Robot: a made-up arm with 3 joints. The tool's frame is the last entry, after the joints.
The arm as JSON. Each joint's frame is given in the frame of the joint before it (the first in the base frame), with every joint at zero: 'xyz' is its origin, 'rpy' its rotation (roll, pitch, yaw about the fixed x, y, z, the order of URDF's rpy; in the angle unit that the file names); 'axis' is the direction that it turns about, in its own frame. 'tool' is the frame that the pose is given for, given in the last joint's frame.
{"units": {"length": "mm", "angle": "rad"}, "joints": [
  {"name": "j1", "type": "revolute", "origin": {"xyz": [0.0, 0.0, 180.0], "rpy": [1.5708, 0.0, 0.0]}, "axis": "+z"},
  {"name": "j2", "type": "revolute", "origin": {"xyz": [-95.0, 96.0, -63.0], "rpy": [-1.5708, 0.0, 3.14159]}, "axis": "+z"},
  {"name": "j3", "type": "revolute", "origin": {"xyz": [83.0, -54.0, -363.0], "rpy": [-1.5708, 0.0, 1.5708]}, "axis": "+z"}
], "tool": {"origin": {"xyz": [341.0, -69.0, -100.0], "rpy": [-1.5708, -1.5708, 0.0]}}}
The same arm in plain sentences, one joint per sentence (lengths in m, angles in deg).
The arm has three revolute joints in a row. What follows holds with every joint at zero, and every direction is one of the base frame's.
Joint 1 is mounted 0.1800 m along +z from the base frame's origin and rotates about -y.
Joint 2 is mounted 0.0950 m along -x and 0.0630 m along +y and 0.0960 m along +z from joint 1 and rotates about -z.
Joint 3 is mounted 0.0830 m along -x and 0.0540 m along -y and 0.3630 m along +z from joint 2 and rotates about +x.
The tool frame, which is the frame that the pose is given for, is mounted 0.1000 m along -x and 0.3410 m along +y and 0.0690 m along -z from joint 3; its axes are the base frame's turned by roll 0.00, pitch 0.00 and yaw 0.00 deg (as in URDF: about the fixed x, then y, then z).

